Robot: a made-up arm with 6 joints.
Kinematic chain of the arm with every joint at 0, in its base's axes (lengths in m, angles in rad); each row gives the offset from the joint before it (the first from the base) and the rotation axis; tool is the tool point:
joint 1: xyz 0 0 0.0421 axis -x
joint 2: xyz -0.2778 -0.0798 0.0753 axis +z
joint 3: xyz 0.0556 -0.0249 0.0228 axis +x
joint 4: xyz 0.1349 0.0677 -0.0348 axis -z
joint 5: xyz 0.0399 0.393 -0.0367 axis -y
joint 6: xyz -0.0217 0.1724 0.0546 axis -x
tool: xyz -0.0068 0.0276 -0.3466
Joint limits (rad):
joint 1: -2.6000..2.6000
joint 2: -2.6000..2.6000
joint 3: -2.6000..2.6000
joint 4: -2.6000..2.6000
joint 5: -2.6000..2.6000
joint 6: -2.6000..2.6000
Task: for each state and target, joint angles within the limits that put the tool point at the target. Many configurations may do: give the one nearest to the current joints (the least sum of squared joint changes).
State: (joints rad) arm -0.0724 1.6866 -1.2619 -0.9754 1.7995 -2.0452
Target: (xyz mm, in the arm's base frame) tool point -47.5 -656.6 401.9
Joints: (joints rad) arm 0.3300 1.6480 -1.3629 -1.4790 1.7474 -2.1090
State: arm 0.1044 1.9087 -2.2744 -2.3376 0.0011 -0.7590
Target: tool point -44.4 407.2 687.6
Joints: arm 0.7781 2.1338 -1.8516 -2.6000 -0.0791 -0.5125
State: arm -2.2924 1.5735 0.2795 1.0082 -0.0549 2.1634
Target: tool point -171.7 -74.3 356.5
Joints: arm -1.7086 1.0725 -0.0509 1.2476 -0.0090 1.5214
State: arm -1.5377 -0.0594 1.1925 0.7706 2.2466 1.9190
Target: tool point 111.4 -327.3 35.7
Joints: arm -1.6830 -0.3286 1.3676 0.9157 2.2531 2.0014
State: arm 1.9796 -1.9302 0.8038 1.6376 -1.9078 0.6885
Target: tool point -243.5 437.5 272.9
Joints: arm 2.5025 -1.4840 0.8337 1.8082 -1.9062 1.3849
